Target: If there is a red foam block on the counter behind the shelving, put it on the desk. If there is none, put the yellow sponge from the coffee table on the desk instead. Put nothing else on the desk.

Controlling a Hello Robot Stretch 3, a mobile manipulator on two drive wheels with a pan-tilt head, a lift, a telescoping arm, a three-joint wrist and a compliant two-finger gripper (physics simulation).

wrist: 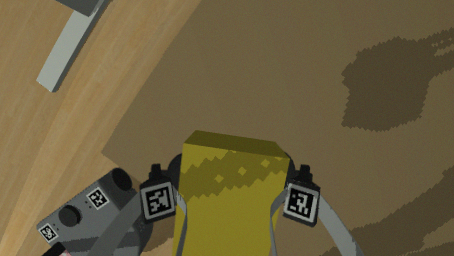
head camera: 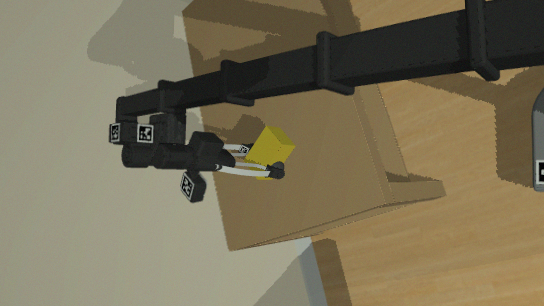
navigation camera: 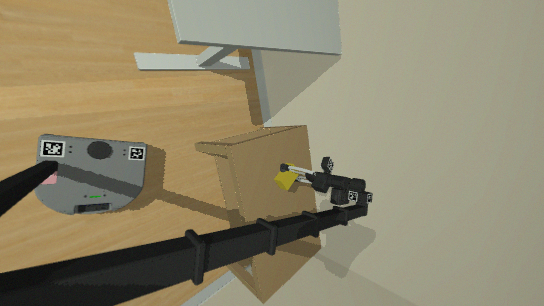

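Pixels of known places: gripper, fingertip midpoint: [wrist: 230, 169] [navigation camera: 285, 172]; robot's base, link origin: [navigation camera: 99, 149].
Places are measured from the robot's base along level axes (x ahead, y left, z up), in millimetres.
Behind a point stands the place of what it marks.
The yellow sponge [head camera: 270, 145] {x -51, y -601, z 665 mm} [navigation camera: 285, 181] {x -54, y -596, z 665 mm} [wrist: 230, 215] {x -31, y -633, z 665 mm} is between the two fingertips of my gripper [head camera: 260, 159] {x -21, y -639, z 616 mm} [navigation camera: 292, 173] {x -21, y -639, z 616 mm} [wrist: 230, 169] {x -21, y -639, z 616 mm}, which is shut on it. The fingertips press on its two sides in the wrist view. The sponge is held above the brown coffee table [head camera: 310, 200] {x 76, y -652, z 451 mm} [navigation camera: 270, 157] {x 35, y -687, z 450 mm} [wrist: 260, 60] {x 46, y -736, z 451 mm}, with shadows on the table top apart from it. A white table [navigation camera: 260, 22] {x 472, y -354, z 721 mm}, which looks like the desk, stands at the top of the navigation view. No red foam block, counter or shelving shows.
My grey base [navigation camera: 92, 175] {x -102, y 15, z 160 mm} [wrist: 95, 220] {x -57, y -68, z 160 mm} stands on the wooden floor beside the coffee table. My black arm [head camera: 400, 45] {x -103, y -177, z 973 mm} [navigation camera: 230, 245] {x -92, y -163, z 973 mm} stretches over the coffee table. A pale wall [head camera: 100, 200] {x 87, y -1051, z 829 mm} [navigation camera: 440, 125] {x 232, y -1001, z 1091 mm} runs along its far side. The white table's foot [navigation camera: 165, 61] [wrist: 70, 55] rests on the floor.
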